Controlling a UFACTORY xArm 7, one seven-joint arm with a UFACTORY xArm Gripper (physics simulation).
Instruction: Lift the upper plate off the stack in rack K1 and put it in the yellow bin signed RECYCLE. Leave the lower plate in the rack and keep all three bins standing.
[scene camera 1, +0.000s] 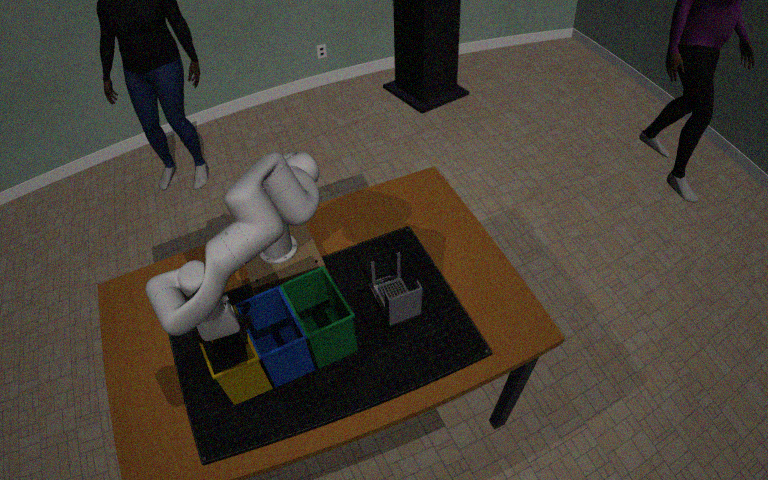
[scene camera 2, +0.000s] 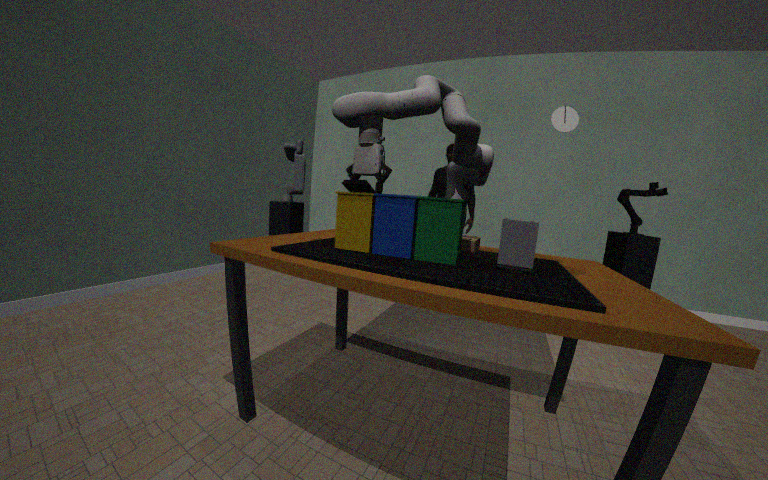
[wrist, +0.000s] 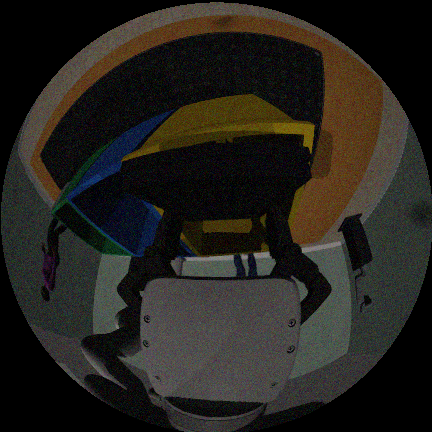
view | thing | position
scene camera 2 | gripper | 366, 194
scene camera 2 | yellow bin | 355, 213
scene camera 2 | green bin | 440, 221
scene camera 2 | blue bin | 395, 220
